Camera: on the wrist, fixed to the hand. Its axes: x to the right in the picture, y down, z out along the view.
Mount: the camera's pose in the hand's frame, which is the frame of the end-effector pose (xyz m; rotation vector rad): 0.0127 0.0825 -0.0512 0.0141 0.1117 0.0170
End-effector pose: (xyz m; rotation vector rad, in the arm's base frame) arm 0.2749 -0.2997 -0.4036 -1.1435 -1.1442 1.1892
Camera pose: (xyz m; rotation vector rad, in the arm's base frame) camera 0.3202 -0.2856 -0.4892 -1.1960 -1.0418 1.1303
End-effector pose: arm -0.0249 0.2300 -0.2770 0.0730 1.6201 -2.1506
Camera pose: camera -0.0165 0.2557 -0.3711 0.2140 1.6594 -2.1800
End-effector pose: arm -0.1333 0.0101 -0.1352 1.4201 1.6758 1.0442
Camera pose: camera -0.1456 0.0218 -0.0388 1.4101 1.7560 1.1419
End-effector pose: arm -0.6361 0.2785 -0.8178 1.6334 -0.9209 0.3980
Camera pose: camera -0.6784 0.3194 -0.7395 1.6004 -0.8501 0.5034
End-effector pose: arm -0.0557 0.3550 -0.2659 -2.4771 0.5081 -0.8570
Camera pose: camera -0.0951 0.2654 -0.2685 -2.4186 0.5586 -0.9929
